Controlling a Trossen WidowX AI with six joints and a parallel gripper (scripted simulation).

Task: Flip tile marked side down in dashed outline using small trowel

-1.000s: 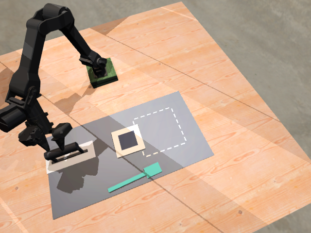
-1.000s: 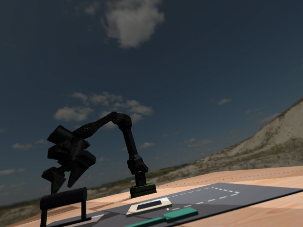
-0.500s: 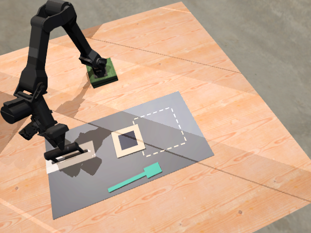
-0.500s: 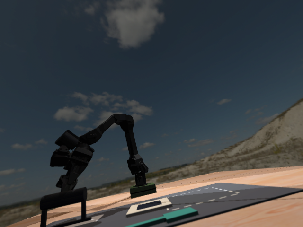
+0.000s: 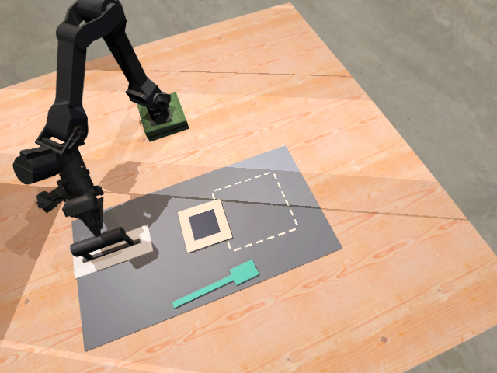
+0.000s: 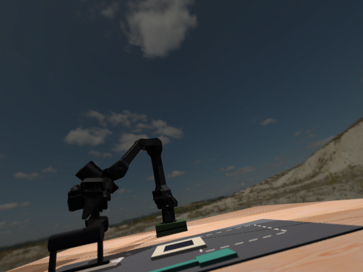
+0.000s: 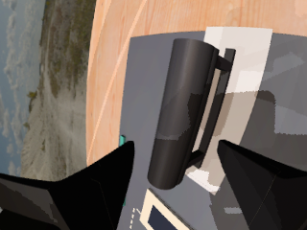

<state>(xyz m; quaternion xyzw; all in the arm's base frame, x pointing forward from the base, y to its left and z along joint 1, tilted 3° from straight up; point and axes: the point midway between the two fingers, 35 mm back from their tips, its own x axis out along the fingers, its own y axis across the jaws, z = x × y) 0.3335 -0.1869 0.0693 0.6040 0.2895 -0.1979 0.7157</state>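
Right now the grey mat is 4 cm ahead of my gripper tip, 21 cm to the left of it and 11 cm below it. Round my gripper tip: tile (2 cm ahead, 23 cm to the left, 8 cm below); then flat teal tool (17 cm ahead, 25 cm to the left, 8 cm below).
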